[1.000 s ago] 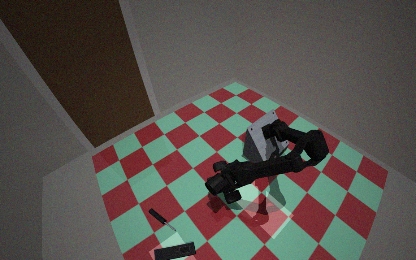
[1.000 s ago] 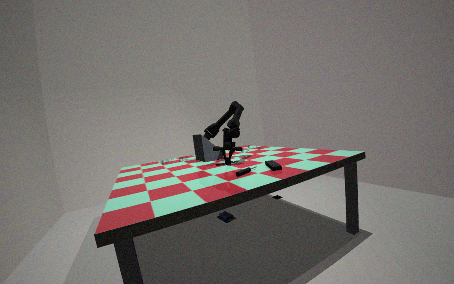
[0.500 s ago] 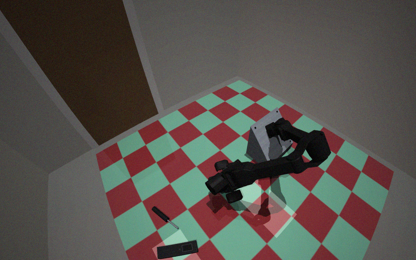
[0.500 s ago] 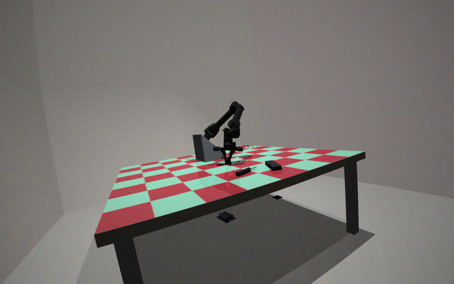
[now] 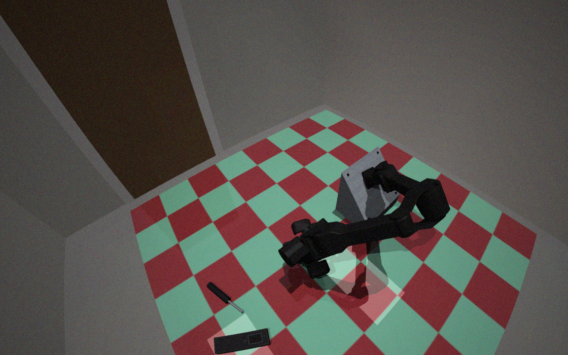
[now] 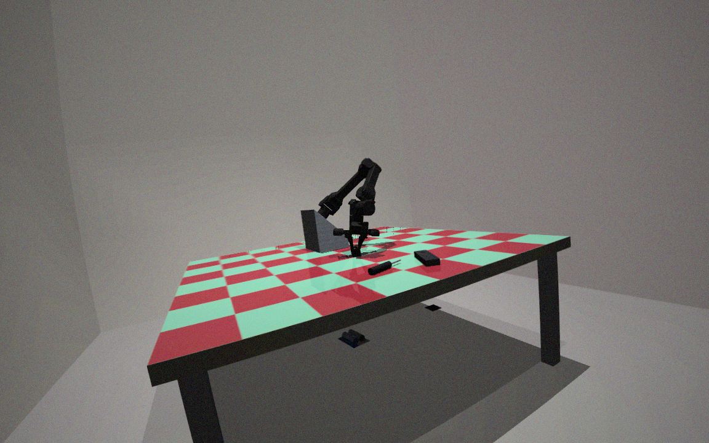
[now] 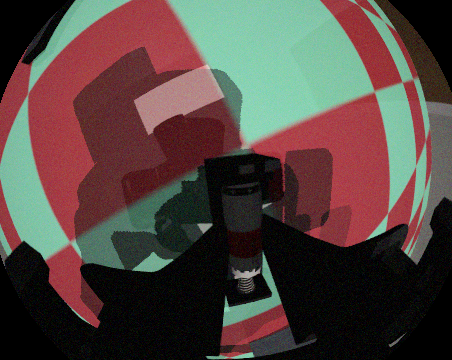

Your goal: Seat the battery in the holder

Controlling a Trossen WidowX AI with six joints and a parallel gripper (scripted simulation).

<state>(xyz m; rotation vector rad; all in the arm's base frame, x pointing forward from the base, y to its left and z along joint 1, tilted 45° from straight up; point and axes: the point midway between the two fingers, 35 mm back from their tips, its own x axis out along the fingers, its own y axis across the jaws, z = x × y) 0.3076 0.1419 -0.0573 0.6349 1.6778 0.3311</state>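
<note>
Right now the battery is 1 cm above my gripper tip. From my gripper tip the other things lie so: black remote 32 cm ahead, 13 cm to the left, 1 cm above; then black screwdriver 30 cm ahead, 1 cm to the right.
</note>
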